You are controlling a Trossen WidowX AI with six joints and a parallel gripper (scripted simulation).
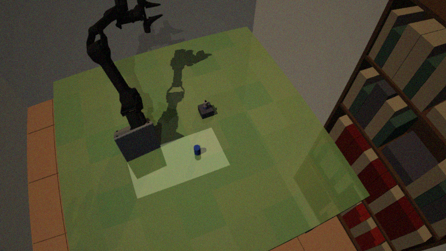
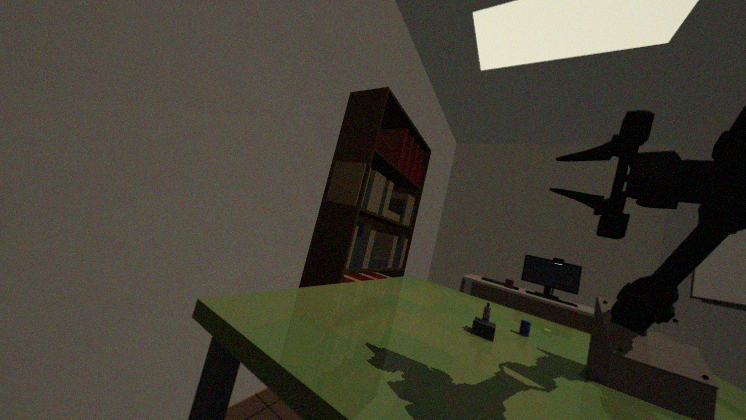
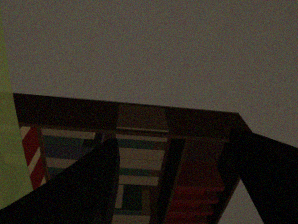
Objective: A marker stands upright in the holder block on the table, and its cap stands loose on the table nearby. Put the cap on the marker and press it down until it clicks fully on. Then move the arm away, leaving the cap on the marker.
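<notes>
Now: the blue cap 2 cm ahead of my gripper tip, 56 cm to the right of it and 38 cm below it. The rest, counted from my gripper tip: holder block 11 cm ahead, 35 cm to the right, 38 cm below.
</notes>
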